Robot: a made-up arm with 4 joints.
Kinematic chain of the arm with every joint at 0, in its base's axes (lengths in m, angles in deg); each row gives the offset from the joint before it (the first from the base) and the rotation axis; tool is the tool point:
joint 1: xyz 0 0 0.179 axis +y
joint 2: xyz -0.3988 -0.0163 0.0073 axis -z
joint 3: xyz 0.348 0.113 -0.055 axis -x
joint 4: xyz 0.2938 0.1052 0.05 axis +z
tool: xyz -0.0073 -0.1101 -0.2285
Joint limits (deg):
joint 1: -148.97..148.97
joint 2: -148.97..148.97
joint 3: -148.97..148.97
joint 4: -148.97..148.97
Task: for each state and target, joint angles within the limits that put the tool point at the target. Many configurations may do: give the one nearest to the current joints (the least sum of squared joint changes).
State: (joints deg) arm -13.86 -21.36 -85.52 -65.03
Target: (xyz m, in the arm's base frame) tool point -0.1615 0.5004 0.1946
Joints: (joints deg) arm -34.74 -37.40 -112.23 -79.25
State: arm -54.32 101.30 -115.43 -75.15
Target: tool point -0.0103 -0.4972 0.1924
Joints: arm -49.20 76.87 -100.75 -44.30
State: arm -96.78 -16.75 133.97 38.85
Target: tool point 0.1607 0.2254 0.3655
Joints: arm -51.24 -25.65 103.97 27.36
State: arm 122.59 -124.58 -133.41 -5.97
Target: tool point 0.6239 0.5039 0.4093
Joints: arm 148.85 -98.86 -148.97 -49.67
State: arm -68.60 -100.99 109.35 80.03
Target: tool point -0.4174 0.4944 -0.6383
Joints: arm -62.66 -140.45 114.25 52.97
